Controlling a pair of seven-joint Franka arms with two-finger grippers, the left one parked.
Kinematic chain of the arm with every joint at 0, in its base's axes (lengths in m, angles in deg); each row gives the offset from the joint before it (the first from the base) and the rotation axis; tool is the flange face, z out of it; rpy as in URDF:
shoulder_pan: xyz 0 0 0.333 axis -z
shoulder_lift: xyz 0 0 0 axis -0.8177 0.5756 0
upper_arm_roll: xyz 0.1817 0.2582 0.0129 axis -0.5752 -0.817 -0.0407
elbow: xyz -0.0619 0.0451 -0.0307 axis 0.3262 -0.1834 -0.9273
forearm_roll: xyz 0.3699 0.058 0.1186 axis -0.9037 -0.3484 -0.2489
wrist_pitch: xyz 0 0 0 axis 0.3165 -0.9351 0.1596
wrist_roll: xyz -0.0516 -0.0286 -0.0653 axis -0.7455 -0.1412 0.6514
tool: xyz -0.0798 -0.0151 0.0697 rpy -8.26 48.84 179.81
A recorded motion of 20 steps. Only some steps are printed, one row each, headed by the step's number.
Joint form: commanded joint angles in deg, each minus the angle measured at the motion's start. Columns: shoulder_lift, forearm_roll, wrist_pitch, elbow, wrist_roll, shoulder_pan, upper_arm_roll.
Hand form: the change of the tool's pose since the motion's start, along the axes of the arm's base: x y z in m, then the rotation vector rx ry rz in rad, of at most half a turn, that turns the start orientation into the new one. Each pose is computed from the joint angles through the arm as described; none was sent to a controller.
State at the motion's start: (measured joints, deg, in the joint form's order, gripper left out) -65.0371 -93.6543 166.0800 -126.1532 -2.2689 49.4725 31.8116
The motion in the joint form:
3: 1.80 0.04 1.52 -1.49 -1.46 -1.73 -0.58
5: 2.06 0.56 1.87 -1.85 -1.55 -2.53 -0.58
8: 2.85 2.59 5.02 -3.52 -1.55 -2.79 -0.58
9: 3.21 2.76 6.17 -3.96 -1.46 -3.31 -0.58
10: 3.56 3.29 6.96 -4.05 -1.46 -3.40 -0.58
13: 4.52 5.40 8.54 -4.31 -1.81 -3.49 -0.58
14: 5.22 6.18 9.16 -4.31 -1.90 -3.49 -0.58
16: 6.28 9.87 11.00 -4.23 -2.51 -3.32 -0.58
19: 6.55 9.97 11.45 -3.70 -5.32 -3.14 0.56
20: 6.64 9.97 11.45 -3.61 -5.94 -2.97 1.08
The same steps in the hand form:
3: -0.0154 0.0204 -0.0259 0.0046 0.0228 0.0584
5: -0.0214 0.0271 -0.0310 -0.0022 0.0209 0.0762
8: -0.0215 0.0291 -0.0485 -0.0145 -0.0083 0.0801
9: -0.0246 0.0340 -0.0540 -0.0112 -0.0129 0.0833
10: -0.0235 0.0350 -0.0572 -0.0109 -0.0221 0.0839
13: -0.0203 0.0355 -0.0670 -0.0208 -0.0491 0.0981
14: -0.0182 0.0356 -0.0732 -0.0237 -0.0546 0.1019
16: -0.0107 0.0335 -0.0813 -0.0418 -0.1071 0.1271
19: 0.0015 0.0241 -0.0826 -0.0346 -0.1309 0.1482
20: 0.0066 0.0186 -0.0843 -0.0368 -0.1338 0.1472

